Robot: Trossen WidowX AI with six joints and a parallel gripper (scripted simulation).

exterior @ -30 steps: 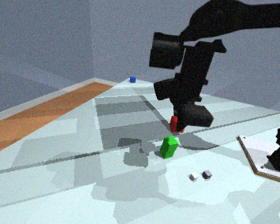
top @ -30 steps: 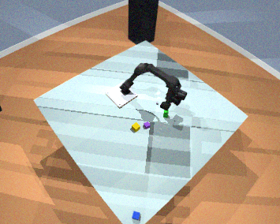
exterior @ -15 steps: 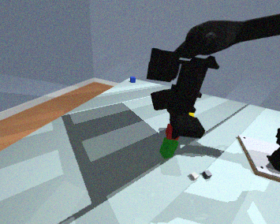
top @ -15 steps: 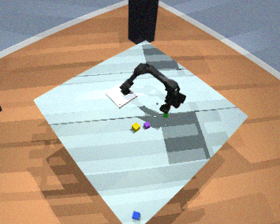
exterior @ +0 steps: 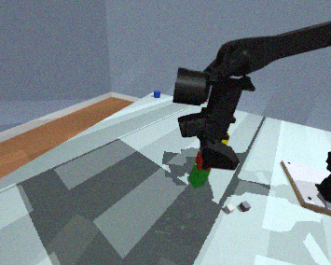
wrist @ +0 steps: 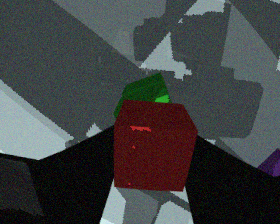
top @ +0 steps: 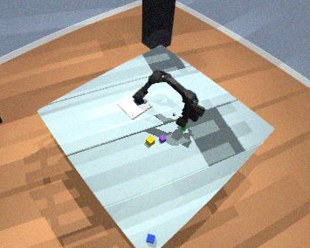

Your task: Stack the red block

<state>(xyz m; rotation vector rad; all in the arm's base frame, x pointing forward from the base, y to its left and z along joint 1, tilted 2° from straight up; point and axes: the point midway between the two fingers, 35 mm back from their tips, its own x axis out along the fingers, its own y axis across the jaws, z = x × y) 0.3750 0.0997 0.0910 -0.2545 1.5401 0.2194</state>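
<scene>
Now: the red block 1 cm above my gripper tip. Round my gripper tip: purple block (2 cm behind, 18 cm to the right, 5 cm below); small white cube (9 cm behind, 5 cm to the left, 6 cm below); grey cube (13 cm behind, 3 cm to the left, 6 cm below).
</scene>
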